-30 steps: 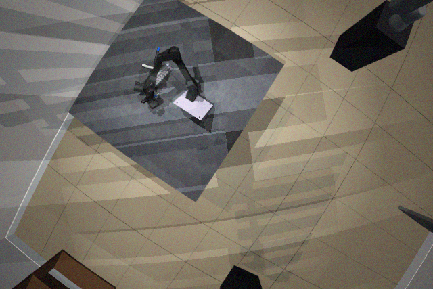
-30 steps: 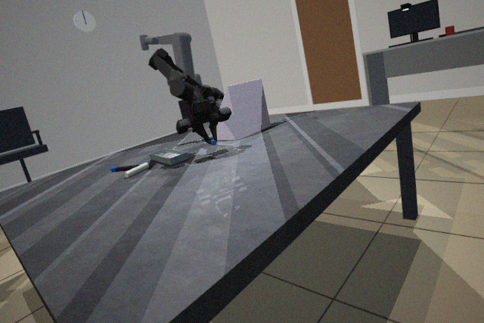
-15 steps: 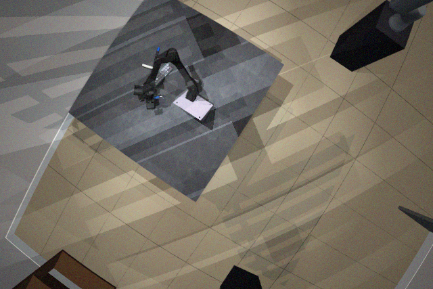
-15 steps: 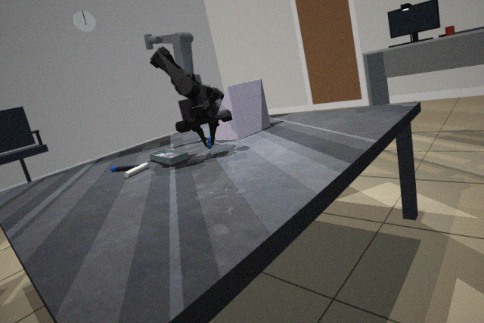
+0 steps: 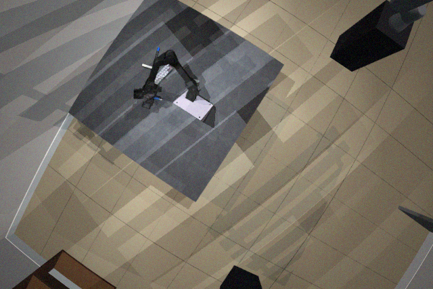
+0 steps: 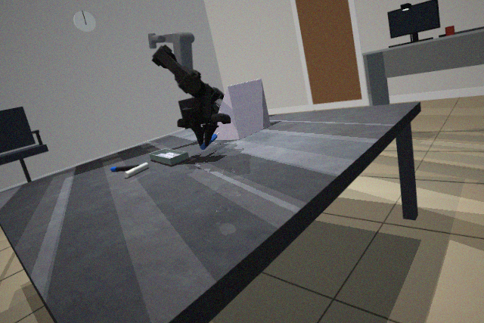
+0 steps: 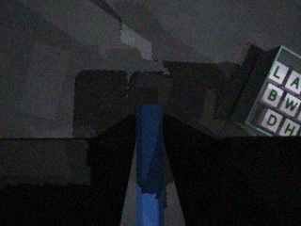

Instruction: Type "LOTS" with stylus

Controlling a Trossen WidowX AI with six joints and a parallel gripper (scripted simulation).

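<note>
Right now the blue hexagonal stylus is 70 mm behind my gripper tip, 10 mm to the right of it and 10 mm above it. The rest, counted from my gripper tip: blue-tipped dark pen: 330 mm to the right, 150 mm ahead, 30 mm below; then white cylinder: 200 mm to the right, 150 mm ahead, 30 mm below.
</note>
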